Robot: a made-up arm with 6 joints. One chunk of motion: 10 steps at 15 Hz.
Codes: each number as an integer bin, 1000 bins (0 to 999) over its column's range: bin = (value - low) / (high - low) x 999, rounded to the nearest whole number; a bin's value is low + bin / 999 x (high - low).
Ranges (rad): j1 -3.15..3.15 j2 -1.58..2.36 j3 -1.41..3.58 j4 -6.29..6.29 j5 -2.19..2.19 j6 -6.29..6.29
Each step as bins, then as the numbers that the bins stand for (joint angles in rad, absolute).
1 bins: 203 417 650 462 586 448
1 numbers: -1.8698 0.0646 1.8367 -0.4722 0.3792 -0.6485
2 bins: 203 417 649 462 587 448
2 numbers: -1.8698 0.0646 1.8318 -0.4722 0.3836 -0.6485
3 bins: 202 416 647 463 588 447
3 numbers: -1.8761 0.0607 1.8218 -0.4596 0.3880 -0.6611
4 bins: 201 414 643 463 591 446
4 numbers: -1.8824 0.0528 1.8018 -0.4596 0.4012 -0.6737
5 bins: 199 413 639 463 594 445
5 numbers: -1.8950 0.0488 1.7818 -0.4596 0.4143 -0.6863
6 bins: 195 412 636 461 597 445
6 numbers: -1.9203 0.0449 1.7668 -0.4848 0.4275 -0.6863
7 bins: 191 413 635 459 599 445
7 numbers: -1.9455 0.0488 1.7618 -0.5100 0.4362 -0.6863
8 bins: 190 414 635 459 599 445
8 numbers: -1.9518 0.0528 1.7618 -0.5100 0.4362 -0.6863
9 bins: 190 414 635 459 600 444
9 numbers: -1.9518 0.0528 1.7618 -0.5100 0.4406 -0.6989
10 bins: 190 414 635 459 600 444
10 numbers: -1.9518 0.0528 1.7618 -0.5100 0.4406 -0.6989
